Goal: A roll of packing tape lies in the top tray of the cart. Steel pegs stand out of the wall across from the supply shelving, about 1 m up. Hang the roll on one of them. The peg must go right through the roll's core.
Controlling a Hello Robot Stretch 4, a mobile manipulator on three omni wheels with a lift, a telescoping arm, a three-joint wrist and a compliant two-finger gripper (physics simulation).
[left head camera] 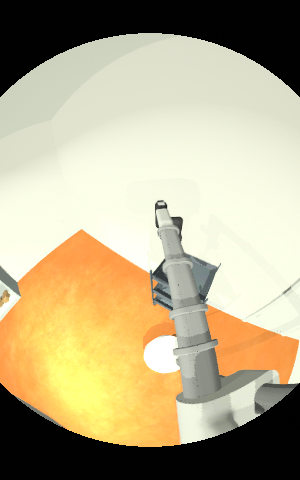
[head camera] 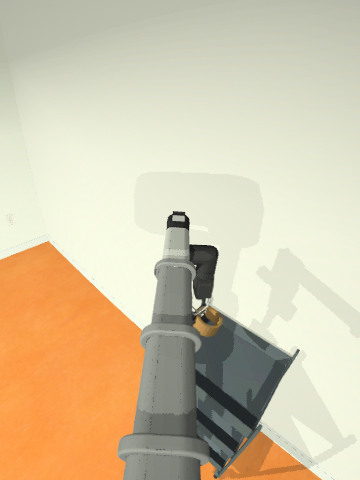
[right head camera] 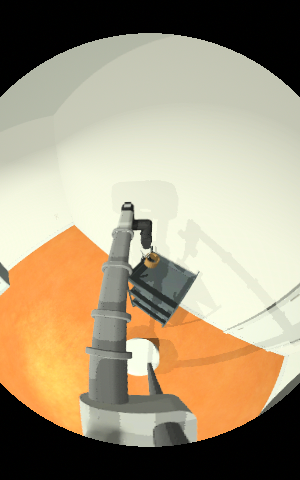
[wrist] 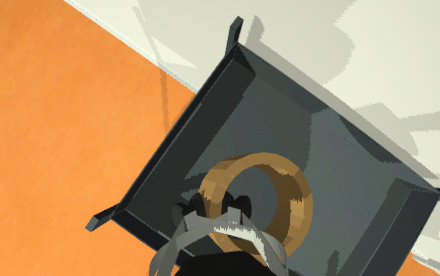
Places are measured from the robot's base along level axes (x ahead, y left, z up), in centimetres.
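Where they show: gripper, fingertip midpoint: [head camera: 196, 322] [right head camera: 145, 260] [wrist: 212, 206]; robot's base, link origin: [left head camera: 164, 353] [right head camera: 138, 355].
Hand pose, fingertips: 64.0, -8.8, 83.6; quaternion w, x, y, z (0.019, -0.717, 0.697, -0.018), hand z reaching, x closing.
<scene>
Each offset is from my fingertips to the top centre of the thing, as dx, dy, dz. "spot": to the spot under its first point. Level surfaces: height alone.
The tan roll of packing tape {-0.1, -3.7, +4.7} [head camera: 209, 329] [right head camera: 151, 265] [wrist: 302, 200] is in my gripper [head camera: 202, 311] [wrist: 212, 206]. The gripper is shut on the roll's wall, with one fingertip inside the core and the other outside. In the wrist view the core's opening faces the camera. The roll hangs above the top tray of the dark grey cart {spot: +2.3, -25.2, -20.1} [head camera: 250, 350] [left head camera: 202, 272] [right head camera: 175, 281] [wrist: 345, 150], near one end of it. In the left head view the arm hides the roll. The steel pegs do not show in these views.
The pale wall [head camera: 150, 125] [left head camera: 125, 150] [right head camera: 125, 150] rises right behind the cart. My extended arm [head camera: 167, 370] [left head camera: 185, 295] [right head camera: 112, 295] reaches past the cart's side. The orange floor {dz -86.3} [head camera: 65, 350] [left head camera: 90, 310] [wrist: 75, 125] lies left of the cart. A white round object [left head camera: 161, 356] [right head camera: 143, 356] is low beside the arm.
</scene>
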